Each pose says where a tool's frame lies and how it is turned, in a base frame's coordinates. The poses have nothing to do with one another.
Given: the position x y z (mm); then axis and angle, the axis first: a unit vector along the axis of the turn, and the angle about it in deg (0 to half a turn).
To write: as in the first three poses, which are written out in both.
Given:
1: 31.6 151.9 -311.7 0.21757 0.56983 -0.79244 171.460
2: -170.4 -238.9 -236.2 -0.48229 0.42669 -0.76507 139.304
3: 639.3 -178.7 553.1 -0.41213 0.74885 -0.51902 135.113
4: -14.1 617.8 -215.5 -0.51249 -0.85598 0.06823 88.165
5: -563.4 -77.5 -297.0 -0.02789 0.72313 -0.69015 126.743
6: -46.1 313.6 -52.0 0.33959 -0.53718 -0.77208 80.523
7: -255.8 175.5 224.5 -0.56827 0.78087 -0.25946 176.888
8: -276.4 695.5 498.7 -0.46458 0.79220 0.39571 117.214
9: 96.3 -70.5 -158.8 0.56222 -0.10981 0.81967 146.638
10: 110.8 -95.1 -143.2 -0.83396 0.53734 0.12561 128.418
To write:
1: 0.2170 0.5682 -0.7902 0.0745 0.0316 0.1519 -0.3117
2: -0.4522 0.4001 -0.7173 0.3477 -0.1704 -0.2389 -0.2362
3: -0.3809 0.6921 -0.4797 0.3818 0.6393 -0.1787 0.5531
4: -0.3565 -0.5955 0.0475 0.7183 -0.0141 0.6178 -0.2155
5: -0.0249 0.6464 -0.6169 0.4482 -0.5634 -0.0775 -0.2970
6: 0.2195 -0.3472 -0.4990 0.7631 -0.0461 0.3136 -0.0520
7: -0.5681 0.7806 -0.2594 0.0272 -0.2558 0.1755 0.2245
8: -0.3966 0.6762 0.3378 0.5209 -0.2764 0.6955 0.4987
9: 0.5386 -0.1052 0.7852 0.2870 0.0963 -0.0705 -0.1588
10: -0.7509 0.4838 0.1131 0.4351 0.1108 -0.0951 -0.1432
